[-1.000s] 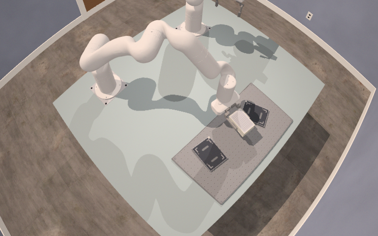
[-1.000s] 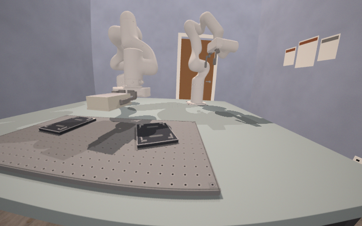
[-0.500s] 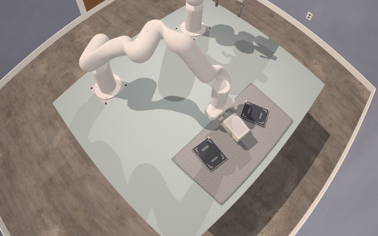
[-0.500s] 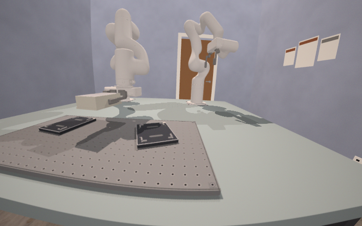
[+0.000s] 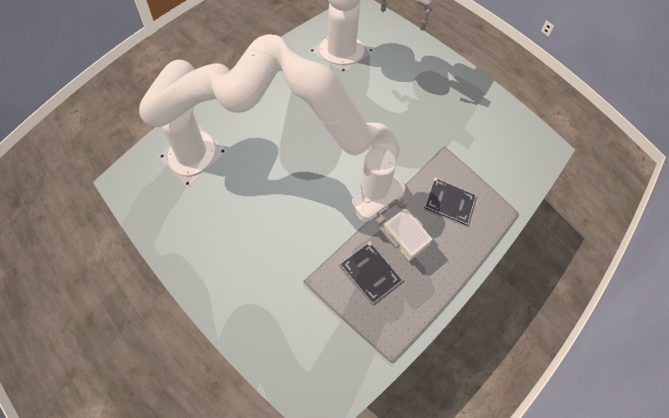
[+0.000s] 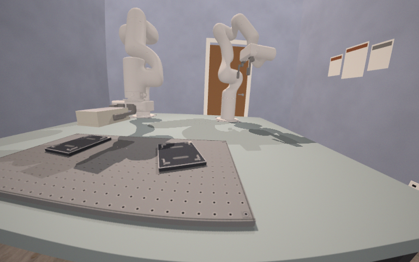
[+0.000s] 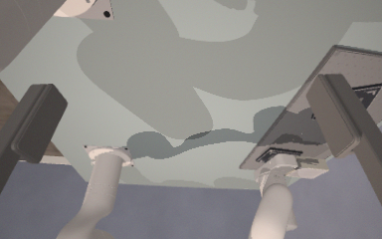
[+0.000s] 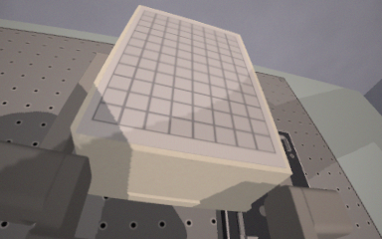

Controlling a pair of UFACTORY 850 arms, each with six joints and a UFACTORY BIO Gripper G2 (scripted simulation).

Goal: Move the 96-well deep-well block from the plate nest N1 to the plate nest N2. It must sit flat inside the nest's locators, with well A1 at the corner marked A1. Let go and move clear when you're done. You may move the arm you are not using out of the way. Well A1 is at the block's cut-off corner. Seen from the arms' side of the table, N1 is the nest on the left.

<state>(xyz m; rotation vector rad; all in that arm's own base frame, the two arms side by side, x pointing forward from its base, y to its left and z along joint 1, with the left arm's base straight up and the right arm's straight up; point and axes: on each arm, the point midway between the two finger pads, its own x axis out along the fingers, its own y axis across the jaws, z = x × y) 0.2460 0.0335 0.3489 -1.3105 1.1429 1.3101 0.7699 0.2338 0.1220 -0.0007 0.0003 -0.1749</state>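
Note:
My right hand is 130 mm to the left of the plate nest N2 and 100 mm above it. Round my right hand: plate nest N1: 20 mm ahead, 240 mm to the left, 100 mm below; cream deep-well block: 10 mm ahead.

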